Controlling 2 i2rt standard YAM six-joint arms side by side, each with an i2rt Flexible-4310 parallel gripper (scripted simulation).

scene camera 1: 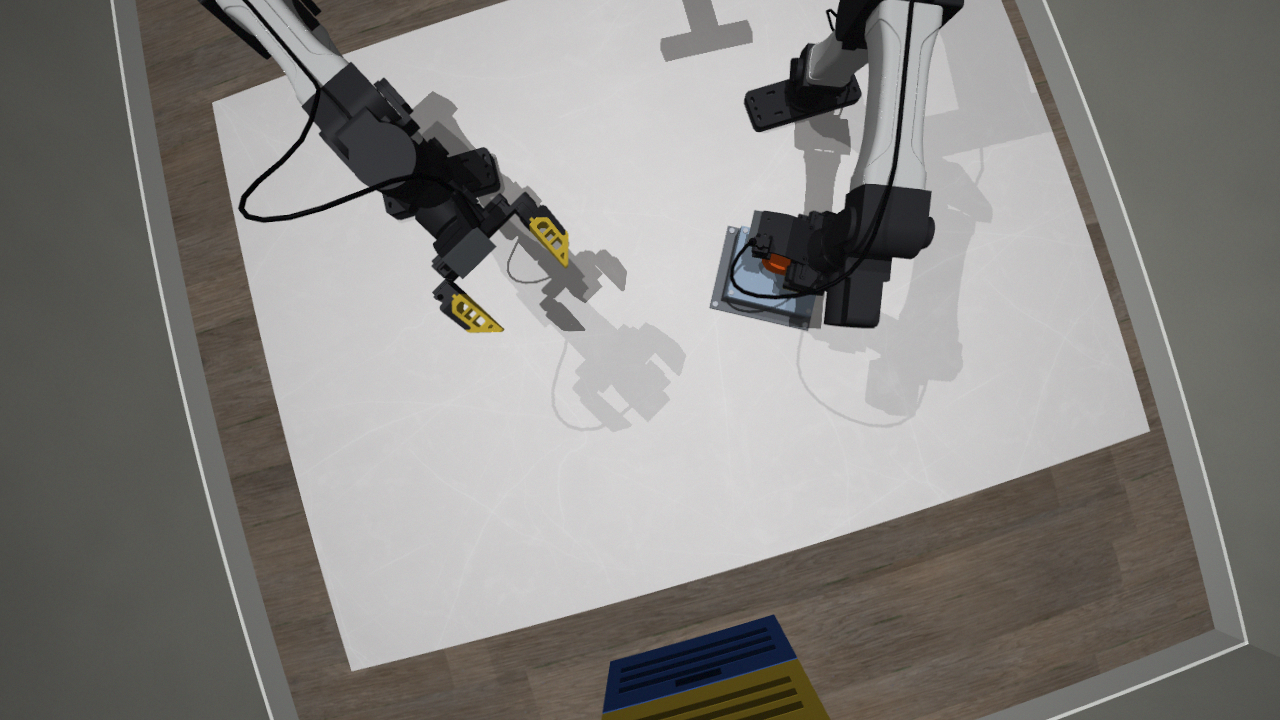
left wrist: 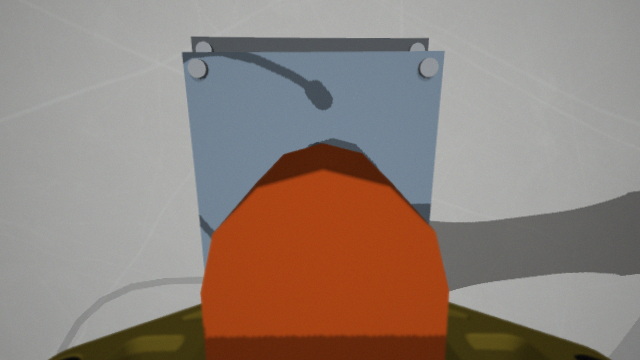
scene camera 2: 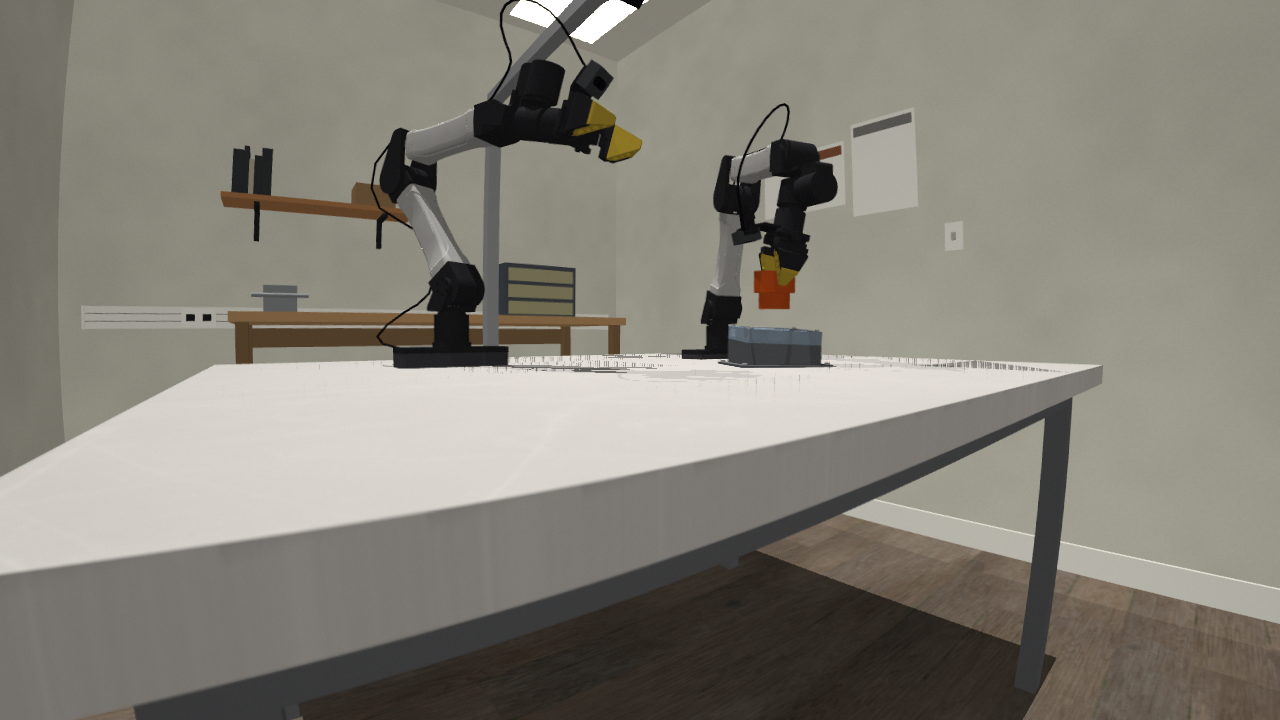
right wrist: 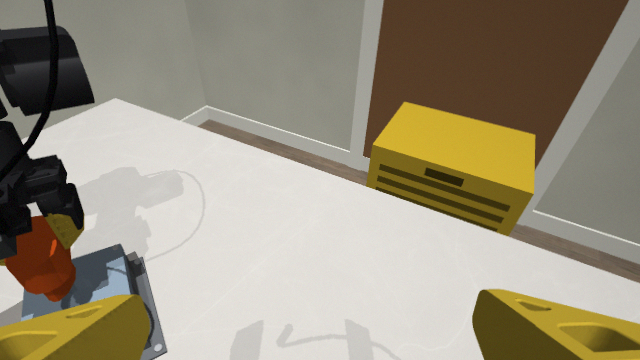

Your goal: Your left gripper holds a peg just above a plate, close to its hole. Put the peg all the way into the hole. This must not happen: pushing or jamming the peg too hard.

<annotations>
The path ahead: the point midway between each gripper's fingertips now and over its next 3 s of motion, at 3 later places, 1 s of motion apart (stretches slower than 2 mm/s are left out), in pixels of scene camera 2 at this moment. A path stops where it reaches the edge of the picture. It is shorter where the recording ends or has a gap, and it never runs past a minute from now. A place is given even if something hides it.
My left gripper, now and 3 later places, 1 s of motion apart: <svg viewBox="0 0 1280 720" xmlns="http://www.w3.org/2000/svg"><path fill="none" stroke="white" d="M776 285L777 299L776 308L776 315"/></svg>
My right gripper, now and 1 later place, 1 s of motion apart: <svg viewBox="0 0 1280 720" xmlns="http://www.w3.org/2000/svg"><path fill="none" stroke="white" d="M628 133L632 185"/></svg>
</annotations>
